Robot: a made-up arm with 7 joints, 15 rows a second.
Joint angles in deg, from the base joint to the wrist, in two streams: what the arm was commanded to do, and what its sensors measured. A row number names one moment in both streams.
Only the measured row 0 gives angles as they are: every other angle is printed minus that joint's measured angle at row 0.
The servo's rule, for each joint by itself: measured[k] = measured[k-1] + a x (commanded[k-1-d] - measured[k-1]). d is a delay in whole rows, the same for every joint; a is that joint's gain. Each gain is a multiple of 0.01, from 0.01 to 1. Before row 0 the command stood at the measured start. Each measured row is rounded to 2 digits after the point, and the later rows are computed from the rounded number. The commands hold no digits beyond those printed.
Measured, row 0: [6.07, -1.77, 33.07, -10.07, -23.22, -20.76, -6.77]
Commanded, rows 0 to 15: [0.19, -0.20, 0.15, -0.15, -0.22, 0.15, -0.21]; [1.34, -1.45, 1.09, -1.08, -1.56, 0.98, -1.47]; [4.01, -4.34, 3.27, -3.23, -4.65, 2.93, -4.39]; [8.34, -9.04, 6.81, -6.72, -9.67, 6.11, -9.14]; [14.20, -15.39, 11.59, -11.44, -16.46, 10.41, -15.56]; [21.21, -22.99, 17.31, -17.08, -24.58, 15.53, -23.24]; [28.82, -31.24, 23.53, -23.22, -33.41, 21.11, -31.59]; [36.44, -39.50, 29.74, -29.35, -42.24, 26.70, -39.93]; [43.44, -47.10, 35.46, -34.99, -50.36, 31.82, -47.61]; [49.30, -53.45, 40.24, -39.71, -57.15, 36.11, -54.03]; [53.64, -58.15, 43.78, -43.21, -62.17, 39.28, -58.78]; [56.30, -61.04, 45.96, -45.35, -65.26, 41.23, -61.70]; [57.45, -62.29, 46.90, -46.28, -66.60, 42.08, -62.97]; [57.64, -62.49, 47.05, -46.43, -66.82, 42.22, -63.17]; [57.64, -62.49, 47.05, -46.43, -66.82, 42.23, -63.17]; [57.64, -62.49, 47.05, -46.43, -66.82, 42.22, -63.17]
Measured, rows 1 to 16: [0.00, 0.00, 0.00, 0.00, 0.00, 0.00, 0.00]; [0.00, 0.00, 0.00, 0.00, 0.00, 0.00, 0.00]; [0.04, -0.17, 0.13, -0.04, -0.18, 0.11, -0.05]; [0.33, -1.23, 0.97, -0.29, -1.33, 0.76, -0.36]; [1.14, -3.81, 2.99, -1.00, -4.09, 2.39, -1.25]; [2.72, -8.15, 6.35, -2.37, -8.72, 5.18, -2.99]; [5.25, -14.16, 10.96, -4.55, -15.14, 9.10, -5.76]; [8.76, -21.49, 16.55, -7.56, -22.98, 13.92, -9.61]; [13.17, -29.58, 22.69, -11.32, -31.64, 19.31, -14.45]; [18.29, -37.81, 28.89, -15.65, -40.44, 24.85, -20.06]; [23.82, -45.52, 34.67, -20.29, -48.67, 30.08, -26.12]; [29.43, -52.10, 39.57, -24.95, -55.71, 34.60, -32.26]; [34.76, -57.12, 43.27, -29.33, -61.07, 38.11, -38.09]; [39.50, -60.37, 45.64, -33.17, -64.55, 40.45, -43.28]; [43.45, -61.96, 46.75, -36.32, -66.25, 41.67, -47.61]; [46.57, -62.40, 47.01, -38.75, -66.72, 42.08, -51.03]
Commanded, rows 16 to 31: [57.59, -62.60, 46.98, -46.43, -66.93, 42.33, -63.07]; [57.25, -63.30, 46.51, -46.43, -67.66, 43.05, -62.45]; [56.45, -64.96, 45.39, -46.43, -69.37, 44.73, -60.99]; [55.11, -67.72, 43.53, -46.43, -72.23, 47.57, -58.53]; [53.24, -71.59, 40.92, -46.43, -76.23, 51.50, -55.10]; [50.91, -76.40, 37.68, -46.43, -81.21, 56.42, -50.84]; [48.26, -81.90, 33.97, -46.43, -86.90, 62.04, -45.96]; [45.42, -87.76, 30.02, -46.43, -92.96, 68.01, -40.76]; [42.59, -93.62, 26.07, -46.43, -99.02, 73.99, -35.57]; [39.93, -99.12, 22.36, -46.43, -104.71, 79.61, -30.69]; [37.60, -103.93, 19.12, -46.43, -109.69, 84.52, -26.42]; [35.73, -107.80, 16.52, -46.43, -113.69, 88.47, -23.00]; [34.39, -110.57, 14.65, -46.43, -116.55, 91.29, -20.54]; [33.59, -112.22, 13.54, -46.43, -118.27, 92.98, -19.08]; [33.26, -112.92, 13.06, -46.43, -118.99, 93.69, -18.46]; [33.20, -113.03, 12.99, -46.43, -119.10, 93.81, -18.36]
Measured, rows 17 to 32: [49.01, -62.47, 47.05, -40.59, -66.80, 42.19, -53.70]; [50.91, -62.49, 47.05, -41.99, -66.82, 42.21, -55.78]; [52.38, -62.58, 46.99, -43.06, -66.91, 42.30, -57.38]; [53.45, -63.18, 46.57, -43.87, -67.53, 42.86, -58.50]; [54.11, -64.66, 45.53, -44.48, -69.06, 44.26, -59.05]; [54.33, -67.20, 43.77, -44.95, -71.69, 46.74, -58.94]; [54.09, -70.84, 41.26, -45.31, -75.46, 50.31, -58.10]; [53.39, -75.45, 38.11, -45.58, -80.23, 54.89, -56.50]; [52.26, -80.80, 34.47, -45.78, -85.77, 60.25, -54.18]; [50.76, -86.58, 30.55, -45.94, -91.74, 66.07, -51.23]; [48.96, -92.42, 26.61, -46.06, -97.78, 72.01, -47.78]; [46.97, -97.98, 22.87, -46.15, -103.53, 77.71, -44.02]; [44.91, -102.92, 19.57, -46.22, -108.64, 82.82, -40.15]; [42.89, -106.97, 16.89, -46.27, -112.83, 87.06, -36.38]; [41.02, -109.96, 14.92, -46.31, -115.92, 90.23, -32.90]; [39.39, -111.84, 13.71, -46.34, -117.87, 92.29, -29.86]
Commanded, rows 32 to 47: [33.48, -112.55, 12.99, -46.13, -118.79, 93.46, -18.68]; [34.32, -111.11, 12.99, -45.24, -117.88, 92.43, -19.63]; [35.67, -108.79, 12.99, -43.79, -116.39, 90.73, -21.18]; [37.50, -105.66, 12.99, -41.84, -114.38, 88.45, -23.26]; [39.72, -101.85, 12.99, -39.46, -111.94, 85.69, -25.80]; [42.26, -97.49, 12.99, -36.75, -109.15, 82.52, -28.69]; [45.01, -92.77, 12.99, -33.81, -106.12, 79.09, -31.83]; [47.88, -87.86, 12.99, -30.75, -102.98, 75.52, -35.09]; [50.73, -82.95, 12.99, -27.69, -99.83, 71.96, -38.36]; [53.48, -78.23, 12.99, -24.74, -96.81, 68.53, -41.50]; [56.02, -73.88, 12.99, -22.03, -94.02, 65.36, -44.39]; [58.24, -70.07, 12.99, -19.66, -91.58, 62.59, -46.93]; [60.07, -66.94, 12.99, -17.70, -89.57, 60.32, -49.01]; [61.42, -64.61, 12.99, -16.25, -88.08, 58.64, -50.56]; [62.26, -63.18, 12.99, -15.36, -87.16, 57.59, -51.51]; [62.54, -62.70, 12.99, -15.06, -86.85, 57.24, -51.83]
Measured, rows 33 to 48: [38.04, -112.74, 13.14, -46.36, -118.80, 93.34, -27.35]; [36.98, -112.98, 13.01, -46.38, -119.05, 93.69, -25.37]; [36.21, -112.62, 12.99, -46.32, -118.83, 93.52, -23.90]; [35.79, -111.37, 12.99, -46.06, -118.04, 92.70, -22.96]; [35.76, -109.23, 12.99, -45.52, -116.67, 91.22, -22.57]; [36.14, -106.27, 12.99, -44.64, -114.77, 89.14, -22.72]; [36.93, -102.60, 12.99, -43.40, -112.42, 86.55, -23.40]; [38.10, -98.36, 12.99, -41.80, -109.71, 83.53, -24.56]; [39.62, -93.72, 12.99, -39.88, -106.73, 80.20, -26.16]; [41.44, -88.86, 12.99, -37.69, -103.62, 76.69, -28.12]; [43.48, -83.95, 12.99, -35.29, -100.47, 73.14, -30.37]; [45.68, -79.20, 12.99, -32.76, -97.43, 69.68, -32.82]; [47.95, -74.78, 12.99, -30.18, -94.60, 66.44, -35.37]; [50.21, -70.87, 12.99, -27.66, -92.09, 63.55, -37.91]; [52.38, -67.61, 12.99, -25.27, -90.00, 61.13, -40.35]; [54.37, -65.12, 12.99, -23.11, -88.41, 59.26, -42.60]
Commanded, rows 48 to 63: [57.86, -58.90, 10.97, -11.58, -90.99, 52.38, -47.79]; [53.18, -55.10, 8.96, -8.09, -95.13, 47.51, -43.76]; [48.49, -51.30, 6.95, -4.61, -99.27, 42.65, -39.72]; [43.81, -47.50, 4.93, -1.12, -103.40, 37.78, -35.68]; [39.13, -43.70, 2.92, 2.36, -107.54, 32.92, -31.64]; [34.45, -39.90, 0.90, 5.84, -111.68, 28.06, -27.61]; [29.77, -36.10, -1.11, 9.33, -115.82, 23.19, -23.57]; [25.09, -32.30, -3.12, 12.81, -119.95, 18.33, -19.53]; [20.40, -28.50, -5.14, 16.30, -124.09, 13.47, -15.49]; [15.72, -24.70, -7.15, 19.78, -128.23, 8.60, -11.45]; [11.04, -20.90, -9.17, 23.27, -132.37, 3.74, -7.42]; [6.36, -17.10, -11.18, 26.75, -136.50, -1.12, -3.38]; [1.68, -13.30, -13.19, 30.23, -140.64, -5.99, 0.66]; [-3.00, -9.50, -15.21, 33.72, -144.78, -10.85, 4.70]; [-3.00, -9.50, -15.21, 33.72, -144.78, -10.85, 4.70]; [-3.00, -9.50, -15.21, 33.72, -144.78, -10.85, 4.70]
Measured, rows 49 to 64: [56.11, -63.51, 12.99, -21.25, -87.37, 58.01, -44.56]; [57.52, -62.84, 12.99, -19.76, -86.94, 57.43, -46.16]; [57.59, -59.57, 11.21, -17.80, -90.30, 53.64, -46.52]; [56.62, -55.86, 9.23, -15.47, -94.31, 49.04, -45.91]; [54.83, -52.08, 7.22, -12.86, -98.43, 44.25, -44.55]; [52.41, -48.28, 5.20, -10.04, -102.56, 39.40, -42.60]; [49.49, -44.48, 3.19, -7.06, -106.69, 34.54, -40.19]; [46.18, -40.68, 1.17, -3.96, -110.83, 29.68, -37.42]; [42.57, -36.88, -0.84, -0.77, -114.97, 24.81, -34.37]; [38.72, -33.08, -2.85, 2.49, -119.10, 19.95, -31.11]; [34.69, -29.28, -4.87, 5.80, -123.24, 15.09, -27.67]; [30.52, -25.48, -6.88, 9.16, -127.38, 10.22, -24.10]; [26.23, -21.68, -8.90, 12.55, -131.52, 5.36, -20.43]; [21.86, -17.88, -10.91, 15.96, -135.65, 0.50, -16.68]; [17.42, -14.08, -12.92, 19.38, -139.79, -4.37, -12.87]; [12.93, -10.28, -14.94, 22.82, -143.93, -9.23, -9.00]
